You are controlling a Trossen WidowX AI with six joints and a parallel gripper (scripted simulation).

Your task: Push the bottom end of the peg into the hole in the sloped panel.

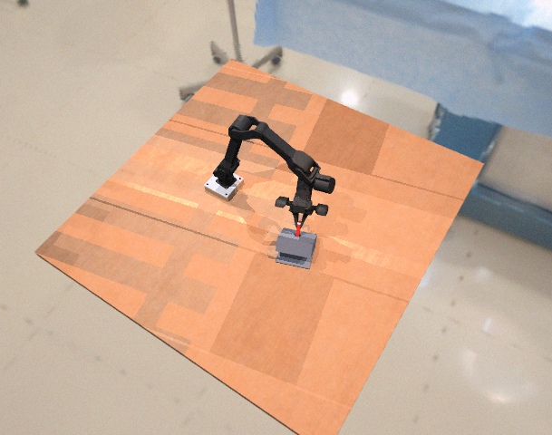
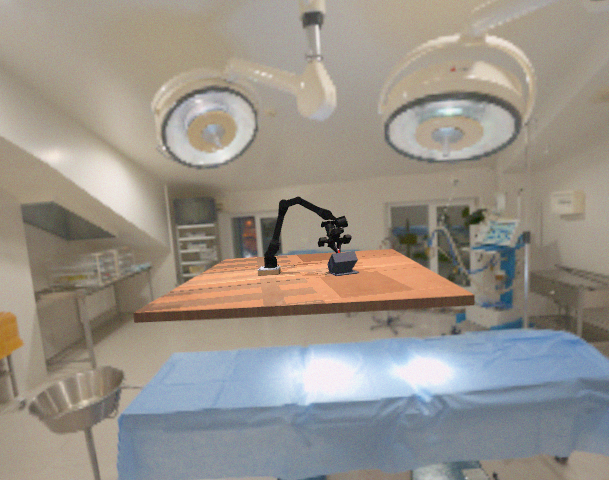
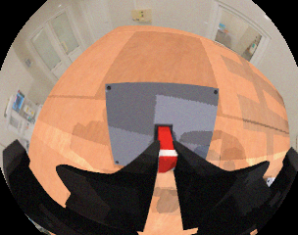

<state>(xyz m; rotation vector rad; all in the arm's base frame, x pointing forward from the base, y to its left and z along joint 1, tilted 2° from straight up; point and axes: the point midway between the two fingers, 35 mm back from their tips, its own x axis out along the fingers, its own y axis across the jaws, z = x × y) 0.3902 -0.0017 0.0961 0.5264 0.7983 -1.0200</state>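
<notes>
Right now my gripper tip is 50 mm above the grey sloped panel, 30 mm to the left of it and 20 mm short of it. From my gripper tip the other things lie so: red peg right at my gripper tip.
</notes>
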